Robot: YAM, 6 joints.
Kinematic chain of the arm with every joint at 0, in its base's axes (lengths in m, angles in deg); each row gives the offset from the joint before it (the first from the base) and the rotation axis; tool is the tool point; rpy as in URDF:
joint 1: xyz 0 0 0.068 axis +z
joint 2: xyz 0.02 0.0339 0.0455 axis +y
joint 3: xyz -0.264 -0.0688 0 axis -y
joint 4: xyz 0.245 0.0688 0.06 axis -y
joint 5: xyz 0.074 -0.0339 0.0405 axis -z
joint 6: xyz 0.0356 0 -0.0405 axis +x
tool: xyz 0 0 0 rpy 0 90 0
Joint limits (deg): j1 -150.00..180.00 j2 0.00..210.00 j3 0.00..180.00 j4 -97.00..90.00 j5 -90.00..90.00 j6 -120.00..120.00
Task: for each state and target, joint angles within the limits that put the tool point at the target. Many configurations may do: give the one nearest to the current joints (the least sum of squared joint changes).
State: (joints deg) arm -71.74 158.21 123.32 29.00 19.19 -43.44
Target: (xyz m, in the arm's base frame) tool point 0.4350 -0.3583 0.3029
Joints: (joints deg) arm -38.29 135.11 116.68 31.14 19.17 -43.44
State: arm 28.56 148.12 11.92 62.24 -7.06 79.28
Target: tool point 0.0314 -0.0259 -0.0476
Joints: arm -15.28 161.36 2.17 55.28 28.00 79.28
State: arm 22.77 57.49 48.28 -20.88 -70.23 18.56
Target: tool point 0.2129 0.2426 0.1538
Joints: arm 42.97 100.79 53.00 -13.48 -65.42 18.56
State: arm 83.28 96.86 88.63 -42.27 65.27 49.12
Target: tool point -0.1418 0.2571 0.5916
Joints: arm 124.66 93.43 128.61 -20.11 56.12 49.12
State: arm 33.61 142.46 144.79 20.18 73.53 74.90
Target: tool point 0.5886 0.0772 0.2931
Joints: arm 10.57 154.23 149.92 19.49 64.49 74.90
